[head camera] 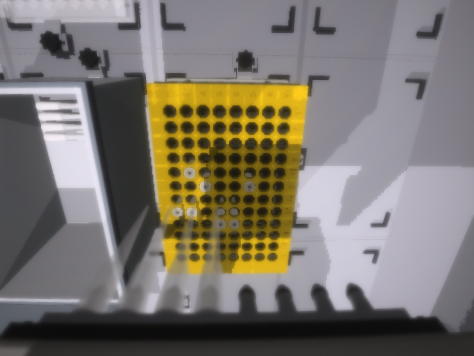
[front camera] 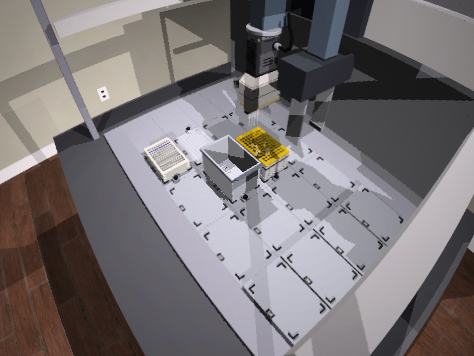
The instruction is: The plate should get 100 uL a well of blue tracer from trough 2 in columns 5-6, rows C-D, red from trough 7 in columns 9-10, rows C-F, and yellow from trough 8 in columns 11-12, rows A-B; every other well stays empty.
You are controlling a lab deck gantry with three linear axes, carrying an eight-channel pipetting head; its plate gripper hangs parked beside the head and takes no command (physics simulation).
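Observation:
The pipetting head (front camera: 260, 95) (head camera: 225, 327) hangs above the yellow tip rack (front camera: 262, 145) (head camera: 227, 92). In the head view, its four left channels carry long translucent tips (head camera: 172, 295); the four right channels (head camera: 284, 297) are bare. White tips (head camera: 205, 186) remain in several rack holes. The trough holder (front camera: 167, 157) stands at the left, with a blue strip near its far end; the other liquids cannot be told apart. The pale plate (front camera: 194, 143) (head camera: 70, 18) lies between holder and rack; well contents cannot be made out. My parked plate gripper (front camera: 307, 129) is open, its paddles apart with nothing between.
A tall grey open bin (front camera: 234, 189) (head camera: 122, 160) stands beside the tip rack, with several used white tips (head camera: 60, 120) inside. Dark corner brackets and small knobs mark the deck slots. A dark wall stands behind the gripper, and a pale upright post at the left edge.

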